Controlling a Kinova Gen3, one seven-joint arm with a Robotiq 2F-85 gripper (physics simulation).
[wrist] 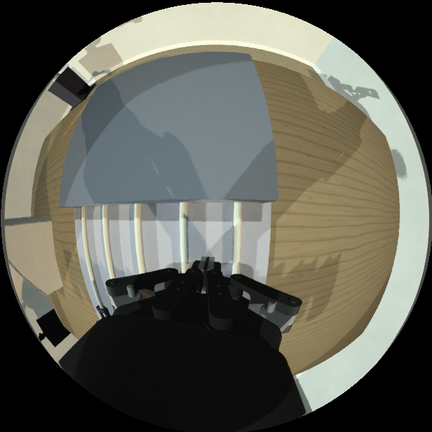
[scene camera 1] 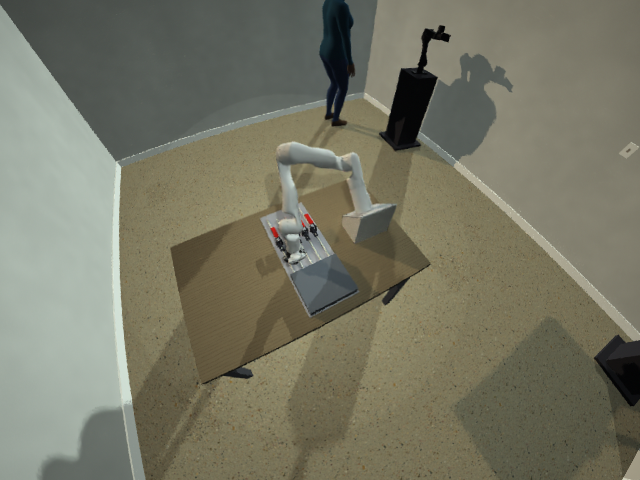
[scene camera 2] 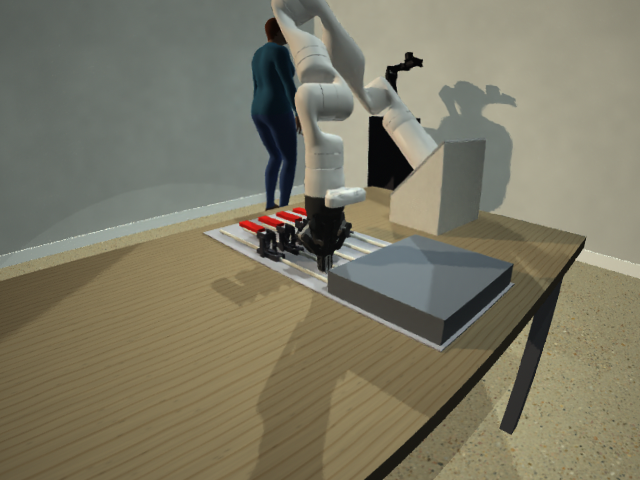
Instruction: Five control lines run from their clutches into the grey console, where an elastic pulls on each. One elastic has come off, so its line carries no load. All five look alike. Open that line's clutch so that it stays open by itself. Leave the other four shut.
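Frame: origin at the arm's base, x ahead, y left, z up, level; metres.
Where they show: gripper, fingertip midpoint: (scene camera 1: 295, 263) (scene camera 2: 324, 271); arm's base, origin of the base link: (scene camera 1: 363, 211) (scene camera 2: 431, 167).
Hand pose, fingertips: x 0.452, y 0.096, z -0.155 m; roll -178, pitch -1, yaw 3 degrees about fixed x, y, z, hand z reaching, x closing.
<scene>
Things, the pixels of their centre, and the offset from my fingertips. "pt": a spot on its surface instead. Level surfaces: height alone.
- grey console, body centre: (scene camera 2: 425, 278) (scene camera 1: 323, 282) 0.100 m back, 0.175 m left, 0.022 m up
- pale base board, surface spot: (scene camera 2: 217, 235) (scene camera 1: 265, 222) pt 0.089 m ahead, 0.342 m right, 0.000 m up
- wooden table, its level: 0.003 m down
The grey console (scene camera 1: 323, 284) (scene camera 2: 418, 273) (wrist: 180, 130) sits at one end of the pale base board (scene camera 1: 266, 221) (scene camera 2: 217, 235) (wrist: 257, 240). Five cream lines enter it side by side; the rightmost line (wrist: 237, 235) and its neighbour (wrist: 183, 235) show clearly in the wrist view. The near clutch (scene camera 2: 268, 245) and the clutch beside it (scene camera 2: 288, 238) have red levers lying low; further red levers show behind, and the arm hides part of the row. My gripper (scene camera 2: 324, 267) (wrist: 207, 264) is shut and empty, fingertips together, low over the board between the two rightmost lines of the wrist view.
The robot's pale wedge base (scene camera 1: 372, 224) (scene camera 2: 460, 191) stands on the wooden table (scene camera 1: 222, 289) (scene camera 2: 155, 361) beside the board. A person (scene camera 1: 338, 51) (scene camera 2: 273, 103) stands behind the table, near a black pedestal (scene camera 1: 410, 108) with a small black arm.
</scene>
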